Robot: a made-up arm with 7 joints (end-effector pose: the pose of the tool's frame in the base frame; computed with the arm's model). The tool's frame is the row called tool.
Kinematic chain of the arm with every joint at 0, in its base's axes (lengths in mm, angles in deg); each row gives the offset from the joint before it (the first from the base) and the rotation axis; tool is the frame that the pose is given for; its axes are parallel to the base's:
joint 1: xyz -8 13 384 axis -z
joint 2: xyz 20 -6 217 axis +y
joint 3: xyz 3 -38 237 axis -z
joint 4: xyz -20 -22 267 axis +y
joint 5: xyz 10 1 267 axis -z
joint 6: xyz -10 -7 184 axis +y
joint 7: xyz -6 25 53 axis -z
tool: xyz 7 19 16
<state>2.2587 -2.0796 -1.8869 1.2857 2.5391 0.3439 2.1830</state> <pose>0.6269 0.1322 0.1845 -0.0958 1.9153 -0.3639</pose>
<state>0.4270 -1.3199 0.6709 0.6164 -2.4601 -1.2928 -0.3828</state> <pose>-0.8310 0.0577 0.9731 0.1218 -1.8264 2.1082</pose>
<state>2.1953 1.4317 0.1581 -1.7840 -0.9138 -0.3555 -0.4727</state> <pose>-0.1768 -0.2315 1.1517 -0.5886 0.0041 -0.7132</pose>
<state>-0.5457 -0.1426 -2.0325 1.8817 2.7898 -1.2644 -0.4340</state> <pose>-0.3131 0.2032 0.8477 1.6286 2.6120 -0.3205</pose>
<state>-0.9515 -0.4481 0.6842 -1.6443 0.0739 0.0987 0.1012</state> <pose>-0.5796 -0.2577 0.8565 0.6459 -1.7810 -0.1596</pose>
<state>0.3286 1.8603 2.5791 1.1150 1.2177 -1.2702 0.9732</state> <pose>0.6421 -0.5392 0.7061 2.0726 -0.1059 0.0909</pose>
